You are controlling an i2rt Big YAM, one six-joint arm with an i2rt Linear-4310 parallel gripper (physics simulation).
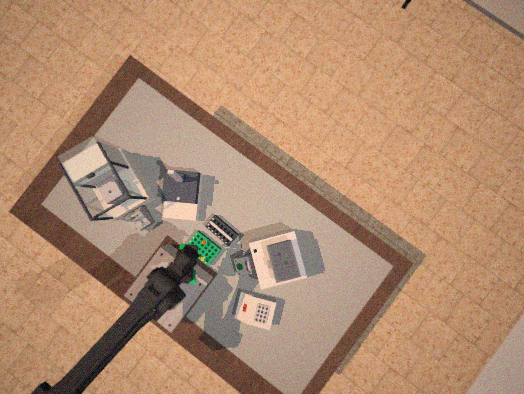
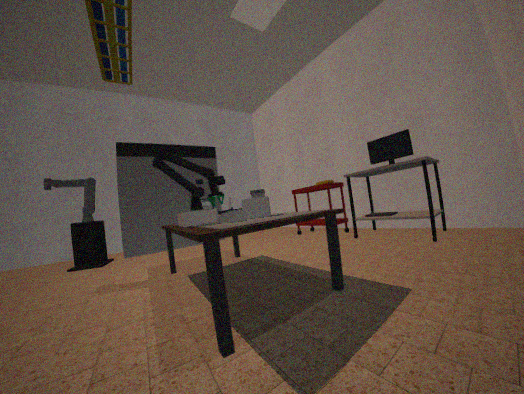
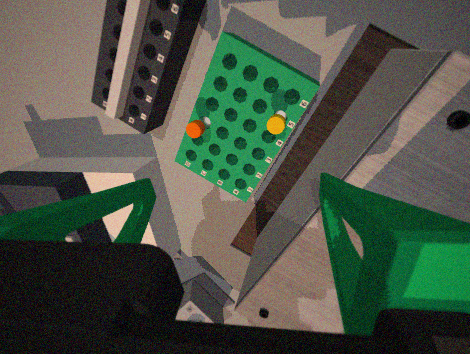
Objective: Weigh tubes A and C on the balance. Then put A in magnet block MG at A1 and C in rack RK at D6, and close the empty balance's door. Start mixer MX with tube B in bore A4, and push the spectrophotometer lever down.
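Places are measured from the arm's base along level axes (x ahead, y left, z up), in metres.
Pixels of known places: gripper, between the fingertips: (image 2: 218,205) (image 3: 231,185); arm's base, origin of its link: (image 2: 196,210).
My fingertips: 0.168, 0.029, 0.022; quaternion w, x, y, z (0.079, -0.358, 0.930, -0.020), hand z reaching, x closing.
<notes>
Ahead of a thing's pixels: the offset from my fingertips to its middle, as dx, dy, dz. "*": to the spot under its first point.
My gripper (image 1: 188,263) (image 2: 216,199) (image 3: 231,185) is open and empty, above the near side of the green tube rack {+0.021, +0.012, -0.108} (image 1: 212,255) (image 3: 235,131). An orange-capped tube {+0.048, +0.027, -0.091} (image 1: 204,242) (image 3: 195,129) stands in the rack's column D, about row 3. A yellow-capped tube {-0.001, -0.021, -0.091} (image 3: 276,125) stands in column A, about row 5. The tubes' letters cannot be read. The black magnet block {+0.130, +0.016, -0.099} (image 1: 222,230) (image 3: 172,65) with a pale bar lies beside the rack. The glass-walled balance {* -0.043, +0.520, +0.086} (image 1: 86,161) stands at the left; its door's state is unclear.
A dark-topped box with a pale front {+0.103, +0.238, -0.072} (image 1: 182,211) stands between balance and rack. A white device with a dark panel {* +0.152, -0.213, +0.012} (image 1: 260,274), a small device with a green disc {* +0.101, -0.146, -0.052} (image 1: 240,266) and a keypad unit {+0.025, -0.320, -0.088} (image 1: 256,309) stand right. A metal base plate (image 1: 172,317) (image 3: 285,280) lies under the arm.
</notes>
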